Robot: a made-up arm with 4 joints.
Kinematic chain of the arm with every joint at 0, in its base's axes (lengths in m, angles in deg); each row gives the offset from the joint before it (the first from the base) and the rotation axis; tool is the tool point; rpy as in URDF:
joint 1: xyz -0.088 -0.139 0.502 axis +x
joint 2: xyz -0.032 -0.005 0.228 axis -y
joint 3: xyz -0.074 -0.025 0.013 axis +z
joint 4: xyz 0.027 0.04 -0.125 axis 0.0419 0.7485 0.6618
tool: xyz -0.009 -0.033 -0.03 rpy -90 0 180
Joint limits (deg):
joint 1: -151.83..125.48
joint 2: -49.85..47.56
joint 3: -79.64..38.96
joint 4: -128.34..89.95
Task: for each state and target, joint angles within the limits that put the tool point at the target. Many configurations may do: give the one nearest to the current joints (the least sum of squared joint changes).
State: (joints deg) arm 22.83 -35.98 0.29 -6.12
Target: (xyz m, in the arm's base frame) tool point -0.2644 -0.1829 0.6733
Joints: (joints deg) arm 7.63 -48.47 4.80 -8.97
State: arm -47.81 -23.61 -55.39 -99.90
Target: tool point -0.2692 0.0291 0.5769
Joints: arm -82.82 -49.43 -77.69 -94.11
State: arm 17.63 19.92 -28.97 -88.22
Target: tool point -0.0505 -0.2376 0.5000
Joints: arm 66.89 44.67 -44.67 -93.25
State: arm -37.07 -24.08 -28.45 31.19
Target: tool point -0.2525 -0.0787 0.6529
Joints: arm -34.46 -40.57 -29.65 34.35
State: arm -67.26 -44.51 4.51 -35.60
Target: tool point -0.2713 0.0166 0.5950
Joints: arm -62.43 -49.53 33.11 -43.73
